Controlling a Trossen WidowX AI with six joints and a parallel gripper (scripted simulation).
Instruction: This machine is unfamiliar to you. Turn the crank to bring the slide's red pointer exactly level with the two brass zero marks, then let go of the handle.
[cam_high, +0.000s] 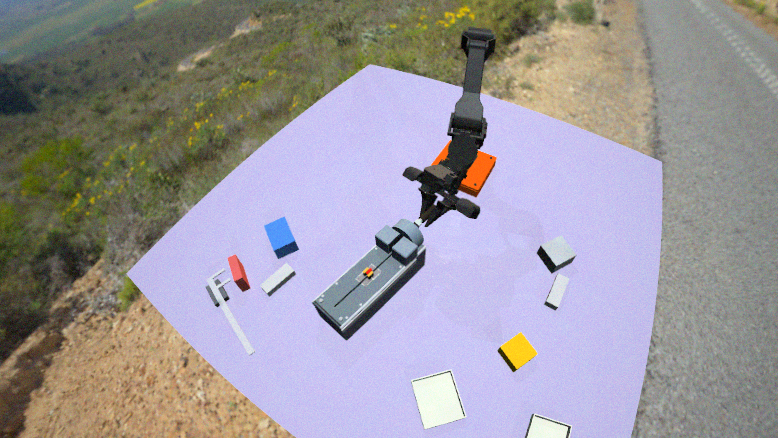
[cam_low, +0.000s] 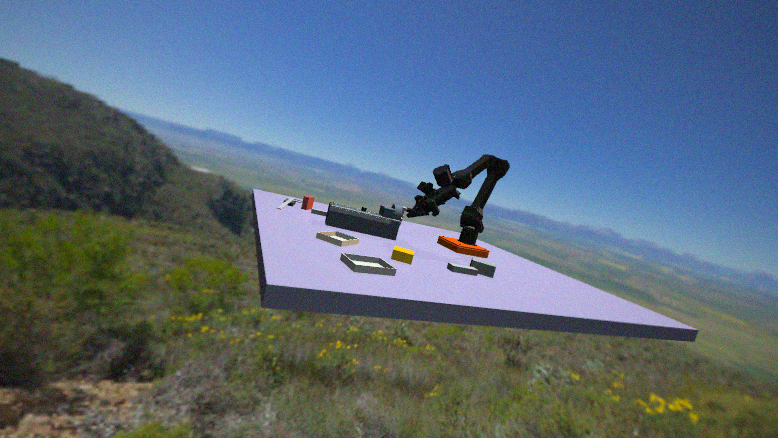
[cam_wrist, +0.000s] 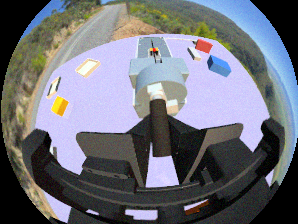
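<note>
Right now my gripper tip is 2 cm below the dark crank handle and 2 cm past it. Round my gripper tip: red pointer: 16 cm ahead, 4 cm to the right, 1 cm below; then yellow block: 31 cm to the left, 14 cm ahead, 8 cm below; then grey cube: 31 cm to the left, 15 cm behind, 8 cm below.
</note>
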